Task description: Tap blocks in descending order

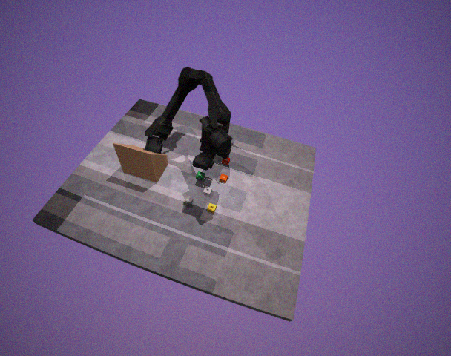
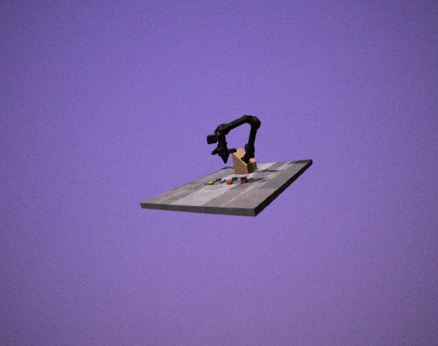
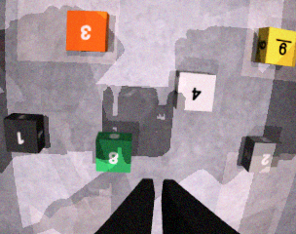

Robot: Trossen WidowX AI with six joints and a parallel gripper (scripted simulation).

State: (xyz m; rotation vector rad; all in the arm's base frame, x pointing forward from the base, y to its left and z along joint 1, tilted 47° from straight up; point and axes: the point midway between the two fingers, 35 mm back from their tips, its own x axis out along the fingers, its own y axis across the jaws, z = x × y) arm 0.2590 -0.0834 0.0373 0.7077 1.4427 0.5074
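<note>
The black block lies 20 mm behind my gripper tip, 110 mm to the left of it and 130 mm below it. Round my gripper tip: orange block (70 mm ahead, 40 mm to the left, 130 mm below); white block (20 mm ahead, 50 mm to the right, 130 mm below); green block (40 mm behind, 30 mm to the left, 130 mm below).
</note>
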